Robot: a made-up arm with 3 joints. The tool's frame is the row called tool. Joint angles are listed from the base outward. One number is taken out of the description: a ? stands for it. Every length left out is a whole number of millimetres.
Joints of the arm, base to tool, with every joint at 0 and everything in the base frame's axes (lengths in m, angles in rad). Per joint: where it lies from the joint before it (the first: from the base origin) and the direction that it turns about. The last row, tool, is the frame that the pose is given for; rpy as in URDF.
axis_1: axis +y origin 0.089 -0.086 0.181
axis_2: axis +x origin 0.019 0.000 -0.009
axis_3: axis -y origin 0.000 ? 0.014
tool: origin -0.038 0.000 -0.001 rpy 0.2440 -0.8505 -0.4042
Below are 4 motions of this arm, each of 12 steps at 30 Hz.
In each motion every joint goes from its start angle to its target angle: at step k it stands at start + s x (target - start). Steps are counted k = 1, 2, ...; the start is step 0. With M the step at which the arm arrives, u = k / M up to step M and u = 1 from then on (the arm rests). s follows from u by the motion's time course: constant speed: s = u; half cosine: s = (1 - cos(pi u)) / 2; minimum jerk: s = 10 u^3 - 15 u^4 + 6 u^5.
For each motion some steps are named. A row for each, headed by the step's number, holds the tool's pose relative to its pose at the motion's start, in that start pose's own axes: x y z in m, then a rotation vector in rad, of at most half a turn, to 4 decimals.
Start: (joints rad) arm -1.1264 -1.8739 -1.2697
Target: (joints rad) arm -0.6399 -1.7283 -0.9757
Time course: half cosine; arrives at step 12
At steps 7, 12:
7: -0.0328 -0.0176 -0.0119 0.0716 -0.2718 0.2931
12: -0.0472 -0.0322 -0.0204 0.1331 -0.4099 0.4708

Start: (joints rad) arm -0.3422 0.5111 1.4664
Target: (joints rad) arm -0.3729 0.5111 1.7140
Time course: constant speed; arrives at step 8
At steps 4, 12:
4: -0.0030 -0.0004 -0.0034 0.0404 -0.1305 -0.0144
12: -0.0055 -0.0006 -0.0072 0.0801 -0.2612 -0.0295

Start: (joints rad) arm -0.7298 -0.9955 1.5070
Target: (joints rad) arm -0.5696 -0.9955 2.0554
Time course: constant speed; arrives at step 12
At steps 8, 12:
8: -0.0028 0.0019 -0.0026 0.1258 -0.2786 -0.0951
12: -0.0030 0.0037 -0.0046 0.1786 -0.4197 -0.1494

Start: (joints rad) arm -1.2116 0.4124 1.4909
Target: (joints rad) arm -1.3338 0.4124 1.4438
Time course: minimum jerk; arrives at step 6
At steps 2, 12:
2: 0.0006 0.0003 0.0001 0.0104 -0.0108 -0.0082
12: 0.0027 0.0015 0.0004 0.0502 -0.0512 -0.0382

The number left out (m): 0.087
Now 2 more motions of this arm.
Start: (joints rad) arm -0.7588 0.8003 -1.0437
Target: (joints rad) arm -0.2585 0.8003 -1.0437
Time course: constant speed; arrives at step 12
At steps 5, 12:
5: 0.0174 0.0033 0.0018 -0.0158 0.1557 -0.1377
12: 0.0422 0.0039 -0.0004 -0.0380 0.3736 -0.3306

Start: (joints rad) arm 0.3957 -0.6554 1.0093
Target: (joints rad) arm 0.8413 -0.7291 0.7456
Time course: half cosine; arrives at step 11
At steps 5, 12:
5: 0.0074 -0.0011 0.0166 0.0508 0.2850 0.0173
12: 0.0223 -0.0045 0.0348 0.1292 0.6585 0.0594

